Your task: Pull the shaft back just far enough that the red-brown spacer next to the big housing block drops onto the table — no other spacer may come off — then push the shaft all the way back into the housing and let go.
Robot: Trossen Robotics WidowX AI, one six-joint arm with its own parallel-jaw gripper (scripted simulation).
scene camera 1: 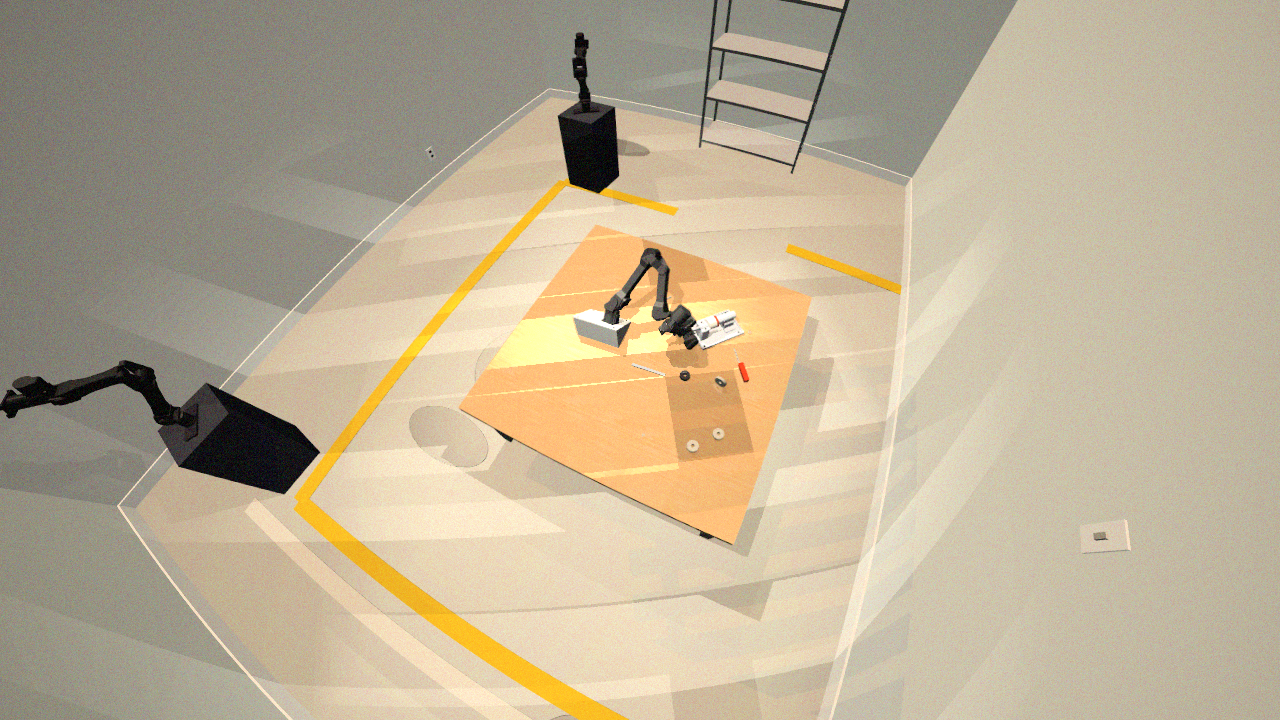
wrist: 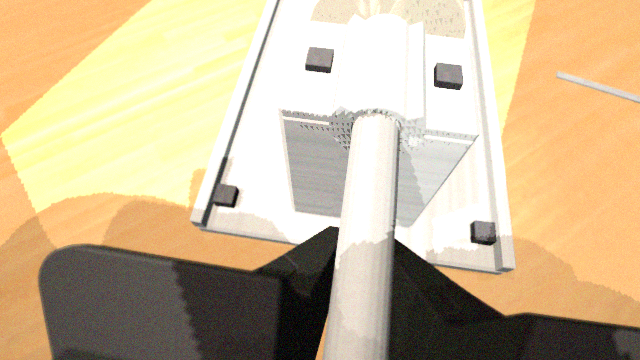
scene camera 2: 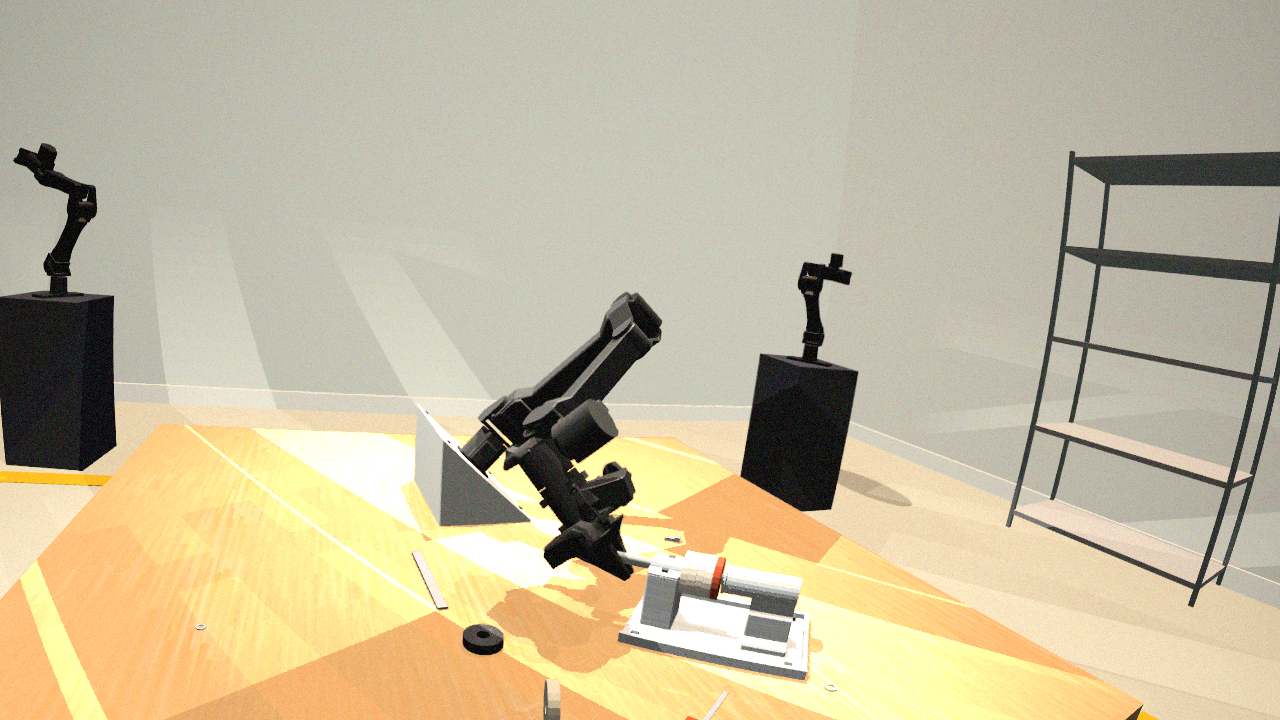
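Scene:
I am looking at a housing block, and on it [scene camera 1: 728, 328] and [scene camera 2: 760, 641] are the same spot.

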